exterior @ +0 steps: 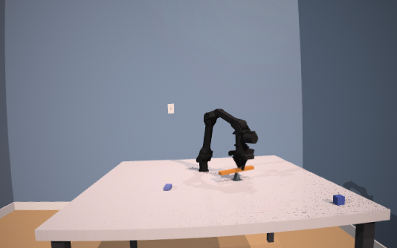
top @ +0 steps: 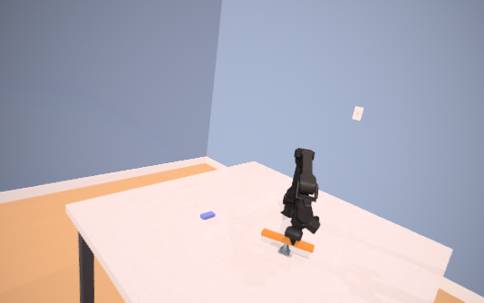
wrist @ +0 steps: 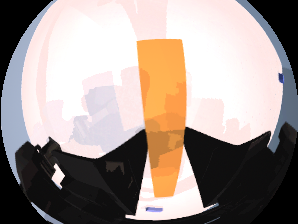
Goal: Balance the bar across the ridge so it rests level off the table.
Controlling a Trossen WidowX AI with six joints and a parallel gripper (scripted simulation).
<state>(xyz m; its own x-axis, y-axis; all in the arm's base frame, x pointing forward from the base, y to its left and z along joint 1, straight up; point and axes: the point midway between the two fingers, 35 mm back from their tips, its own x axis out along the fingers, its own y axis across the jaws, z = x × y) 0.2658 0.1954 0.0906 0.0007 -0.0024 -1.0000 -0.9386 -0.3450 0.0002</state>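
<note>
My gripper tip is 3 cm to the left of the orange bar and 1 cm short of it. The rest, counted from my gripper tip: blue cube: 47 cm ahead, 30 cm to the left, 4 cm below; flat blue block: 41 cm to the right, 12 cm ahead, 5 cm below.
</note>
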